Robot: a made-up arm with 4 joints. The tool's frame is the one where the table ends. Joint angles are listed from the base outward.
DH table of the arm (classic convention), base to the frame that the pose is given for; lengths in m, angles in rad. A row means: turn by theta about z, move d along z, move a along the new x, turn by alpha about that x. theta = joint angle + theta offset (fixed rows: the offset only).
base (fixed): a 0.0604; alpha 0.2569; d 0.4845; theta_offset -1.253
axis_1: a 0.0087; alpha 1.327; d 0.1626; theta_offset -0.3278
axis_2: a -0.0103; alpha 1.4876; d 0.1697; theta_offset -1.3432
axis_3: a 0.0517; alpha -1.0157; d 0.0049; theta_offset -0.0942
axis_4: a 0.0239; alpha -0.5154; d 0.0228; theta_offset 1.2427
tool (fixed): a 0; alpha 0; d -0.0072; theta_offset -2.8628
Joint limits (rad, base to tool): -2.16..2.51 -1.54..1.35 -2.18..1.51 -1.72..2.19
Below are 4 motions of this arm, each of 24 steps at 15 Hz.
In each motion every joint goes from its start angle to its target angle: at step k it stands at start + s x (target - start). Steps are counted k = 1, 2, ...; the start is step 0. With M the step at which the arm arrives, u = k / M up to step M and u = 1 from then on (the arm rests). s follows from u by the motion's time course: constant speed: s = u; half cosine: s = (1 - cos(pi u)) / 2; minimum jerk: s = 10 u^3 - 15 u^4 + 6 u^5.
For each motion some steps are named. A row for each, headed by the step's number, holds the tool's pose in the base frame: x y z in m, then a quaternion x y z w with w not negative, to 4 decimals.
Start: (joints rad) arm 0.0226 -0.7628 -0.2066 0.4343
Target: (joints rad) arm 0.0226 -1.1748 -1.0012 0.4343
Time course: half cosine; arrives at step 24
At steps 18, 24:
18: -0.1612 -0.0507 0.6136 -0.3433 -0.5433 0.0326 0.7655
24: -0.1554 -0.0519 0.6179 -0.3425 -0.5502 -0.0345 0.7608

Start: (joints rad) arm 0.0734 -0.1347 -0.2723 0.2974
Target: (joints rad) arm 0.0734 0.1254 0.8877 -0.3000
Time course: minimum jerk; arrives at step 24
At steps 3, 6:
3: -0.1934 -0.1000 0.5890 -0.5310 -0.3505 0.4775 0.6060
6: -0.1991 -0.1019 0.5889 -0.5078 -0.3309 0.4995 0.6190

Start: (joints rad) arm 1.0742 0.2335 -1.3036 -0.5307
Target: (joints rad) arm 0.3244 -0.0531 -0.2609 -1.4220
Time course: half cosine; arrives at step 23
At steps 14, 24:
14: -0.1270 -0.1491 0.5825 0.0317 -0.8837 0.3309 0.3294
24: -0.1673 -0.1164 0.5739 0.0552 -0.8434 0.1896 0.4997

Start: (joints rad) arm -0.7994 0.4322 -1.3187 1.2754
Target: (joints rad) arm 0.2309 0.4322 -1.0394 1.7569
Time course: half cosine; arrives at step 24
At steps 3, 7, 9, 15, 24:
3: -0.1351 0.0133 0.6395 -0.8951 0.2133 0.1173 0.3735
7: -0.1484 -0.0039 0.6345 -0.9051 0.1930 0.1450 0.3500
9: -0.1561 -0.0177 0.6313 -0.9123 0.1789 0.1636 0.3302
15: -0.1699 -0.0704 0.6231 -0.9359 0.1323 0.2141 0.2465
24: -0.1658 -0.1155 0.6199 -0.9531 0.0951 0.2360 0.1636

